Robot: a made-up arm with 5 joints. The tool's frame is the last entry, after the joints. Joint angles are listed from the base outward. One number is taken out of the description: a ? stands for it. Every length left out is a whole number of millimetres.
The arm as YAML. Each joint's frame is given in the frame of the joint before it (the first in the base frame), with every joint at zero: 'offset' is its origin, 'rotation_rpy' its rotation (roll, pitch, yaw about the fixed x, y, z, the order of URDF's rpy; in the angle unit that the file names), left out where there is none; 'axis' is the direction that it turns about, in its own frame. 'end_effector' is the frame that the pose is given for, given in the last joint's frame.
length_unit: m
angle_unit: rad
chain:
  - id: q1
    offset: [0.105, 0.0, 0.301]
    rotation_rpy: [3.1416, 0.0, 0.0]
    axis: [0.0, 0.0, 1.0]
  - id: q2
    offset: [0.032, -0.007, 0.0]
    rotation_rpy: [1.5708, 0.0, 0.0]
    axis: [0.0, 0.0, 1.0]
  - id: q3
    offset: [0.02, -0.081, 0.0]
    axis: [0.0, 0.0, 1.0]
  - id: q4
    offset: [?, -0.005, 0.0]
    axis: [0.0, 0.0, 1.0]
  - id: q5
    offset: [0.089, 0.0, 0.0]
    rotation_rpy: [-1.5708, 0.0, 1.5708]
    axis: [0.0, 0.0, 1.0]
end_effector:
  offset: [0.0, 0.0, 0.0]
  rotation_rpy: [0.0, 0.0, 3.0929]
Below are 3 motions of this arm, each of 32 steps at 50 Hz.
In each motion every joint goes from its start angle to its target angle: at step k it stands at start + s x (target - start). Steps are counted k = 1, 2, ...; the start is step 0. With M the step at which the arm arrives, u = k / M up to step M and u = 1 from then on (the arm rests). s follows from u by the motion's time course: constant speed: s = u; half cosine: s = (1 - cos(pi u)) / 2; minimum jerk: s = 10 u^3 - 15 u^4 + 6 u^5.
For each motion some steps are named. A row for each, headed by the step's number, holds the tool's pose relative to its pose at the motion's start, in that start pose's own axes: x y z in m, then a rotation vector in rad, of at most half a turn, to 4 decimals.
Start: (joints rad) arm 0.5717 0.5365 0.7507 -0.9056 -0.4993
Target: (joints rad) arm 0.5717 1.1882 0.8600 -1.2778 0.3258
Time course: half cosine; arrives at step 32
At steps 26, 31, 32:
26: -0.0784 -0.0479 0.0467 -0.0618 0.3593 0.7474
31: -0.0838 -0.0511 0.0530 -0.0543 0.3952 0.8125
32: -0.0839 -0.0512 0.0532 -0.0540 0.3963 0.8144

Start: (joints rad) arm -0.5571 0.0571 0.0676 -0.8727 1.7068
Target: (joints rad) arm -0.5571 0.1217 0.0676 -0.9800 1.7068
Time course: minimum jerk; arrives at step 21
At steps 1, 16, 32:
1: 0.0000 0.0000 0.0000 0.0000 0.0000 0.0000
16: 0.0005 0.0055 0.0032 -0.0387 0.0034 0.0000
32: 0.0005 0.0061 0.0036 -0.0425 0.0037 0.0000

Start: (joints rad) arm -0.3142 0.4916 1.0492 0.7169 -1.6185
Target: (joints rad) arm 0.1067 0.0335 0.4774 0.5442 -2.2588
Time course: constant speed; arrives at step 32
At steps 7, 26, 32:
7: 0.0043 0.0334 0.0244 0.2516 0.0917 -0.2177
26: 0.0546 0.0809 0.1220 0.9053 0.4140 -0.8265
32: 0.0786 0.0775 0.1563 1.1109 0.5350 -1.0054

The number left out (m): 0.123
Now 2 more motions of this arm.
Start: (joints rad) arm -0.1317 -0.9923 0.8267 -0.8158 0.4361
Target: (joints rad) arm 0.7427 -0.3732 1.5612 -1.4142 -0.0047
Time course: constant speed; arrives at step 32
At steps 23, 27, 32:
23: -0.1068 -0.0697 0.1058 -0.3482 0.6161 0.1112
27: -0.1088 -0.0810 0.1312 -0.4535 0.7072 0.1119
32: -0.1049 -0.0912 0.1623 -0.6018 0.8088 0.1054

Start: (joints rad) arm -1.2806 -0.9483 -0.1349 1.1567 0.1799
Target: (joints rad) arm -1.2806 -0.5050 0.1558 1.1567 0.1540
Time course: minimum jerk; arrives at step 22
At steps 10, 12, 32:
10: -0.0354 0.0047 -0.0401 0.0383 0.3024 -0.0107
12: -0.0526 0.0069 -0.0527 0.0529 0.4259 -0.0149
32: -0.0989 0.0131 -0.0734 0.0866 0.7289 -0.0247

